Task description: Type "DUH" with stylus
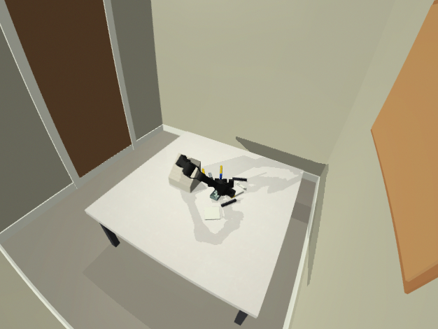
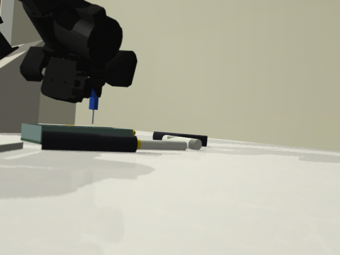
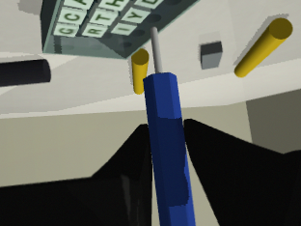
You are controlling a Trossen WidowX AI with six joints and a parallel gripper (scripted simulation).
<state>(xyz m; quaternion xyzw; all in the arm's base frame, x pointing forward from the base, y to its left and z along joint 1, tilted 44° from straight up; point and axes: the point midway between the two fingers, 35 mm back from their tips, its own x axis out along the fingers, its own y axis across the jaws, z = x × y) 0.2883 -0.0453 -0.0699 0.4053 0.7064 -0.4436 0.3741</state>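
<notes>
The blue stylus is 10 mm below my gripper tip. The rest, counted from my gripper tip: white cylinder 140 mm ahead, 80 mm below, 10 mm to the right; stylus tip 50 mm below; small grey block 130 mm behind, 90 mm to the left, 80 mm below.
</notes>
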